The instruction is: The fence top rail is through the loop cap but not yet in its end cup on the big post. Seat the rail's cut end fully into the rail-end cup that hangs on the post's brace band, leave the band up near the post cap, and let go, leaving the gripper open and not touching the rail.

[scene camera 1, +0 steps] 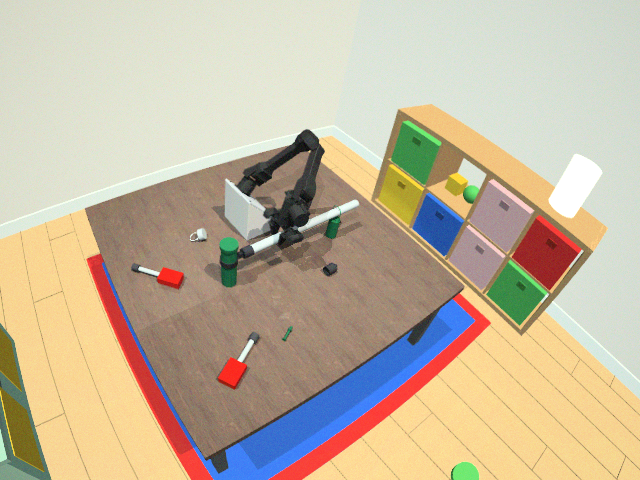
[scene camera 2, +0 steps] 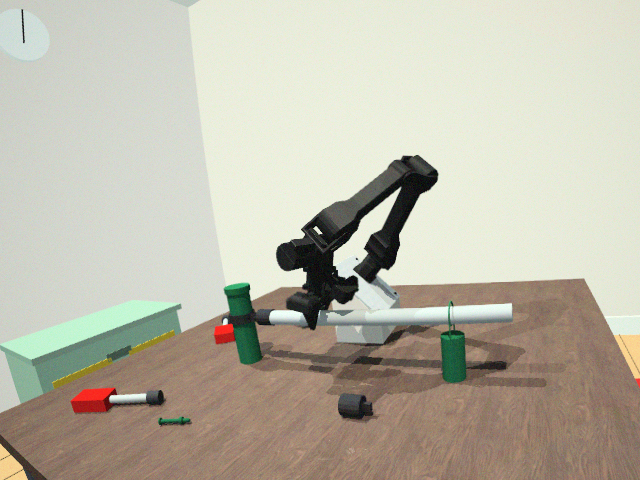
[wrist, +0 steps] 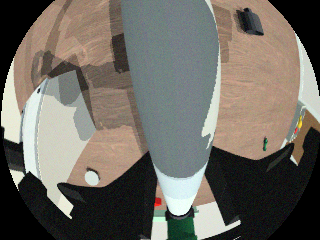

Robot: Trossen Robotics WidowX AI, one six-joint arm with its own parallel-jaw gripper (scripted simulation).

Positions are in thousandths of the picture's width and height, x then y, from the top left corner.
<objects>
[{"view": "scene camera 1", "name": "my gripper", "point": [432, 505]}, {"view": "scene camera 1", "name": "white top rail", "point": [513, 449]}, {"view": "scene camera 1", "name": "green post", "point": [359, 514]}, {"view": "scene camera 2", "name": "my gripper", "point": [495, 680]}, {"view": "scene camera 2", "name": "white top rail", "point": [687, 657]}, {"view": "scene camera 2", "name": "small green post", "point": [709, 734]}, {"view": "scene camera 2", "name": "green post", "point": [387, 711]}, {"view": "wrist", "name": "my gripper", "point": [552, 623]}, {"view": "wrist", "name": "white top rail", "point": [545, 252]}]
</objects>
